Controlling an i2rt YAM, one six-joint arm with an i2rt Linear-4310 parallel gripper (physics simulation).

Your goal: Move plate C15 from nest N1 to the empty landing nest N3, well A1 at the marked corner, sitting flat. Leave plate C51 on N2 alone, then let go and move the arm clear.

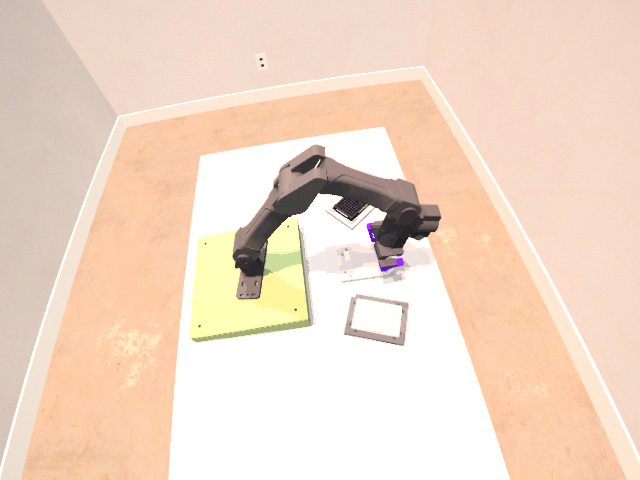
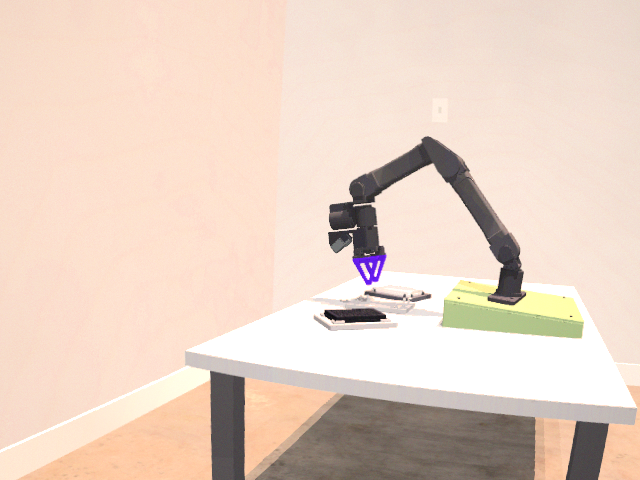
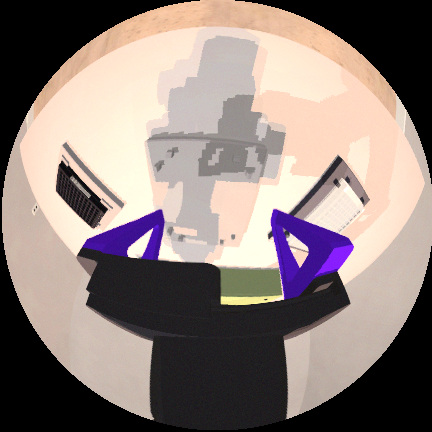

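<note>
A black well plate (image 1: 351, 207) (image 2: 355, 314) (image 3: 80, 195) sits on a pale nest (image 1: 353, 224) (image 2: 356, 326). A white well plate (image 1: 377, 317) (image 2: 400, 290) (image 3: 340, 205) sits on a dark grey nest (image 1: 350, 320) (image 2: 423, 296) (image 3: 314, 187). Between them lies a pale, empty nest (image 1: 356, 277) (image 2: 403, 308) (image 3: 230, 200) with small corner posts. No plate label or well A1 mark is legible, so I cannot tell which plate is C15. My gripper (image 1: 377, 254) (image 2: 369, 283) (image 3: 217, 214) is open and empty, pointing down above the empty nest, under the arm's shadow.
The arm stands on a yellow-green base block (image 1: 273, 310) (image 2: 516, 322) (image 3: 250, 282) beside the nests. All of it is on a white table (image 1: 320, 403) (image 2: 413, 351). The table's far edge runs past the three nests, and walls stand beyond it.
</note>
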